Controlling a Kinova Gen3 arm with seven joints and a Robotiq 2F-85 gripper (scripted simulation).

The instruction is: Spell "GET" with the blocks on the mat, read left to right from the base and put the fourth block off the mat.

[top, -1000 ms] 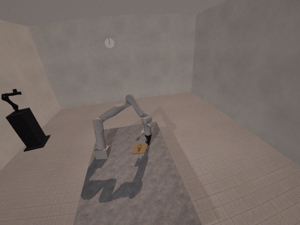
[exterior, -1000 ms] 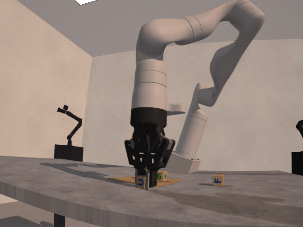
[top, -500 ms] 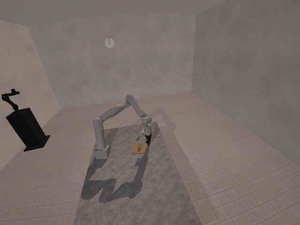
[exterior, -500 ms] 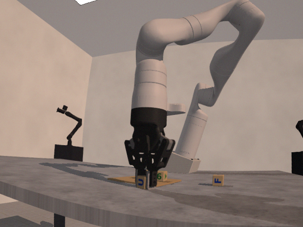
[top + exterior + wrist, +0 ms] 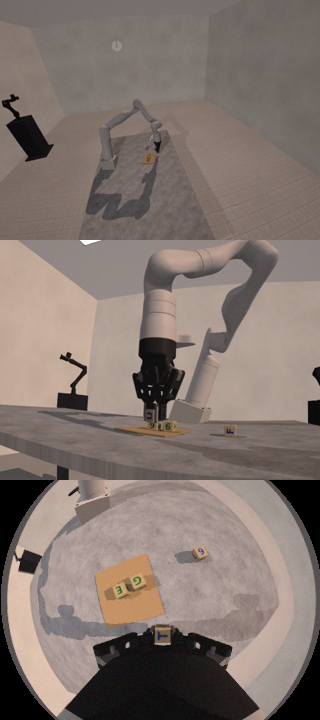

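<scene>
The E block is 110 mm behind my hand, 20 mm to the right of it and 30 mm below it. From my hand the other things lie so: F block: 80 mm behind, 160 mm to the left, 40 mm below; then mat: 110 mm behind, 20 mm to the right, 50 mm below.
</scene>
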